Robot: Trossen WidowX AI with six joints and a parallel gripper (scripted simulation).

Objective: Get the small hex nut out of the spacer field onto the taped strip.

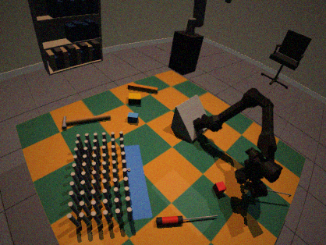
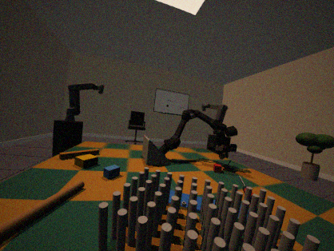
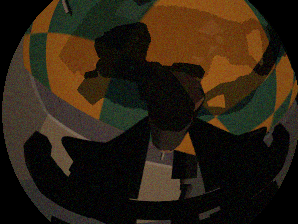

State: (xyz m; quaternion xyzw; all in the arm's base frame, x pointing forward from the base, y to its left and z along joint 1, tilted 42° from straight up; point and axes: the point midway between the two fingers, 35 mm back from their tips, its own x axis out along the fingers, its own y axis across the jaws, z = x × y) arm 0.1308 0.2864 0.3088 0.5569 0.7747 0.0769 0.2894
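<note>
My gripper tip is 60 mm past the thin hook tool and 80 mm to the right of it. Round my gripper tip: blue taped strip 340 mm ahead, 410 mm to the right, 70 mm below; then red cube 90 mm ahead, 120 mm to the right, 50 mm below; then blue cube 120 mm ahead, 720 mm to the right, 50 mm below.
</note>
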